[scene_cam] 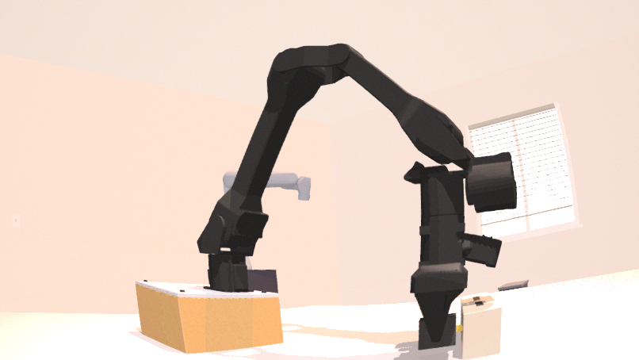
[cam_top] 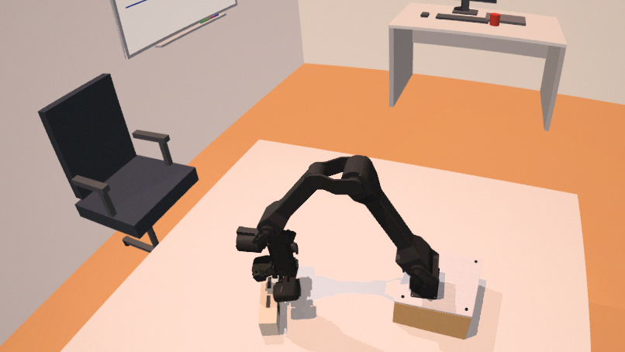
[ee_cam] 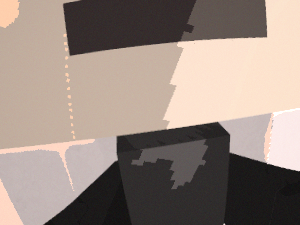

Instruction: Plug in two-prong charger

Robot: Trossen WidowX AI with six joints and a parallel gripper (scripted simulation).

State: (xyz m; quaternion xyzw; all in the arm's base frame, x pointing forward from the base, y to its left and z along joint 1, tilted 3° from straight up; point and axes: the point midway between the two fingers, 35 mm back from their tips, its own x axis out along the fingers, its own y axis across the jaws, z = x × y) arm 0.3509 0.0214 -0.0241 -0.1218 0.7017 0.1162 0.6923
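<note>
Now: gripper tip 2 cm short of the two-prong charger, 1 cm to the right of it and 1 cm below it.
</note>
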